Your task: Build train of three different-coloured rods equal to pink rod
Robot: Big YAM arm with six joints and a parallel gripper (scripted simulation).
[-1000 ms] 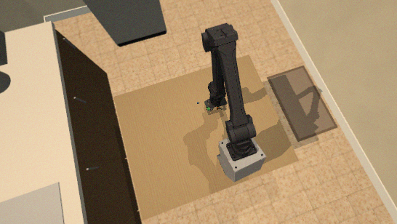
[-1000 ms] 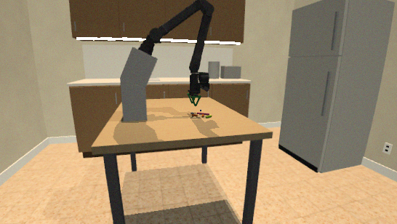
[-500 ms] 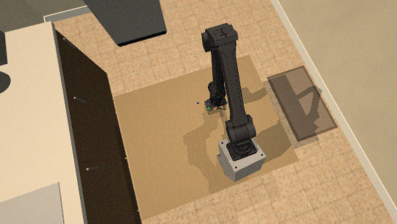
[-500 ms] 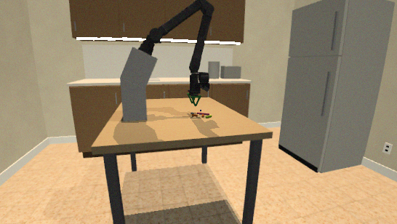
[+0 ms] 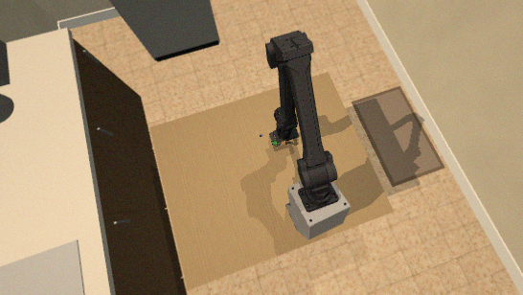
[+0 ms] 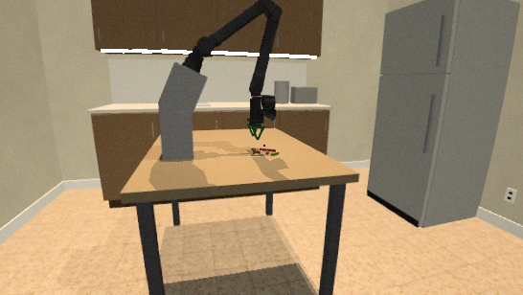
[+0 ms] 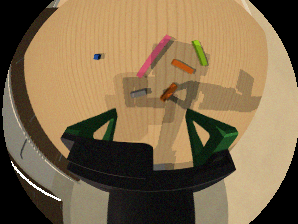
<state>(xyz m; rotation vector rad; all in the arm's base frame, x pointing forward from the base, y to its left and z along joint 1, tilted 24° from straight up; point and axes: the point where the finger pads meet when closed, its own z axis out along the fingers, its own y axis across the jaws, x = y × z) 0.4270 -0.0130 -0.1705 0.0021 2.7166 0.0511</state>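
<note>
Now: hand 8 cm short of the blue rod, 10 cm to the right of it and 8 cm above it. Round my hand: lime rod 8 cm ahead, 9 cm to the right, 8 cm below; grey rod 2 cm to the left, 8 cm below; pink rod 7 cm ahead, 8 cm below.
</note>
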